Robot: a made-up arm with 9 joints. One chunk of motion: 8 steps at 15 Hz.
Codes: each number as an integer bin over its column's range. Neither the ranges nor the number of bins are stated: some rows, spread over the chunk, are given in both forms.
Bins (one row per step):
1: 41 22 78 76 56 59 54 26 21
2: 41 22 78 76 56 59 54 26 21
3: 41 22 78 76 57 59 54 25 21
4: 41 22 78 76 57 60 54 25 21
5: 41 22 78 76 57 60 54 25 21
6: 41 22 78 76 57 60 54 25 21
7: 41 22 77 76 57 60 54 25 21
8: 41 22 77 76 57 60 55 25 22
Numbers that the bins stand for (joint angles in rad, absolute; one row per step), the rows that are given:
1: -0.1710 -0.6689 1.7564 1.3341 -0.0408 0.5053 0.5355 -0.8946 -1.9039
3: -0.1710 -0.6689 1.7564 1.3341 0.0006 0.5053 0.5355 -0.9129 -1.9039
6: -0.1710 -0.6689 1.7564 1.3341 0.0006 0.5321 0.5355 -0.9129 -1.9039
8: -0.1710 -0.6689 1.7000 1.3341 0.0006 0.5321 0.5744 -0.9129 -1.8489
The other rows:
2: -0.1710 -0.6689 1.7564 1.3341 -0.0408 0.5053 0.5355 -0.8946 -1.9039
4: -0.1710 -0.6689 1.7564 1.3341 0.0006 0.5321 0.5355 -0.9129 -1.9039
5: -0.1710 -0.6689 1.7564 1.3341 0.0006 0.5321 0.5355 -0.9129 -1.9039
7: -0.1710 -0.6689 1.7000 1.3341 0.0006 0.5321 0.5355 -0.9129 -1.9039

